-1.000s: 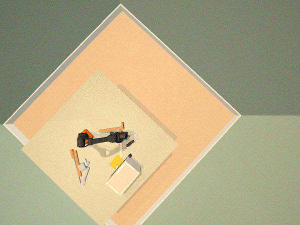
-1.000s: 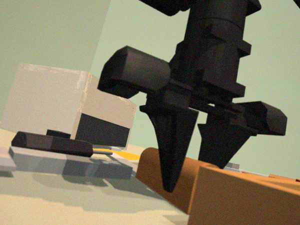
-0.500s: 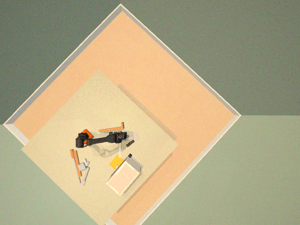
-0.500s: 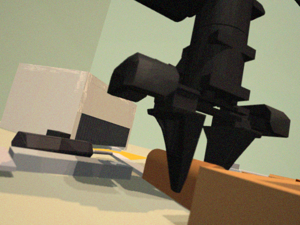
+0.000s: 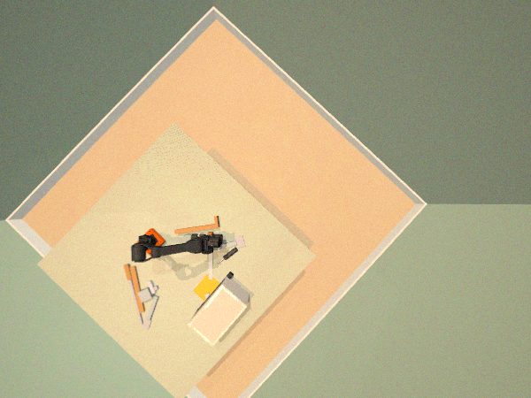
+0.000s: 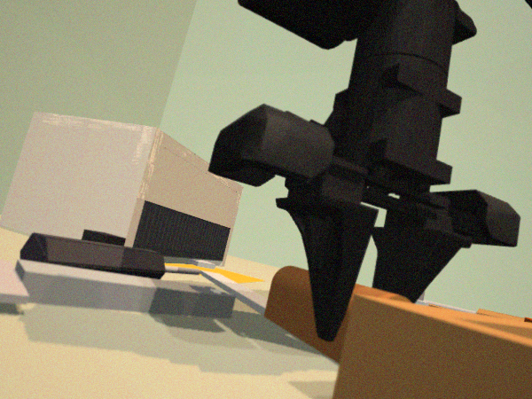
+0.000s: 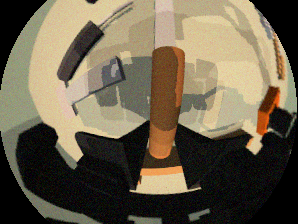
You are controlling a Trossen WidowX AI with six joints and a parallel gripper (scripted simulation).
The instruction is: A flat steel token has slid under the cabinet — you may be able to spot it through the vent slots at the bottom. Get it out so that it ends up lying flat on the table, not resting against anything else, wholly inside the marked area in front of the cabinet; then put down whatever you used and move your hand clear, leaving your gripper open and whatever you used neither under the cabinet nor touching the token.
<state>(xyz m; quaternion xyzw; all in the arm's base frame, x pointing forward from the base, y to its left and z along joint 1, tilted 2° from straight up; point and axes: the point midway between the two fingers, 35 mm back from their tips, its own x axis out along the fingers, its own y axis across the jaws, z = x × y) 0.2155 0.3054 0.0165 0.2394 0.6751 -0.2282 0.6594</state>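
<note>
Now: the dark screwdriver 16 cm ahead of my gripper tip. The rest, counted from my gripper tip: token 29 cm ahead, 25 cm to the right; then orange stick 3 cm behind, 58 cm to the right.
</note>
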